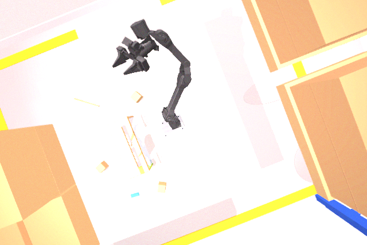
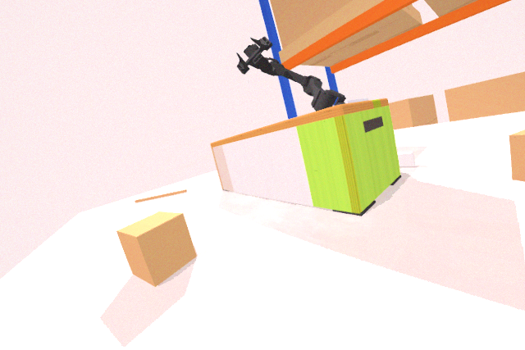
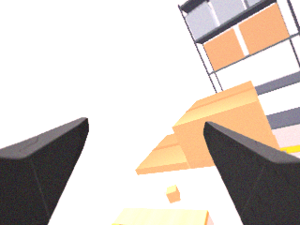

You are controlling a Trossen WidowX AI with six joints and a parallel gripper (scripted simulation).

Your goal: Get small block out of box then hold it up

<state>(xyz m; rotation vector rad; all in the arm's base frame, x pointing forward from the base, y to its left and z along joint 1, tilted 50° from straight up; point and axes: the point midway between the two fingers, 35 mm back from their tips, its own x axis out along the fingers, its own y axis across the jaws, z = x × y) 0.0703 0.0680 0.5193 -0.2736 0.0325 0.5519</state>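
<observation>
Right now the pale yellow block is 42 cm below my gripper tip, 35 cm to the left of it and 21 cm ahead of it. Round my gripper tip: thin orange stick 50 cm below, 44 cm ahead, 5 cm to the right; then long box 44 cm below, 36 cm to the left, 20 cm ahead.
</observation>
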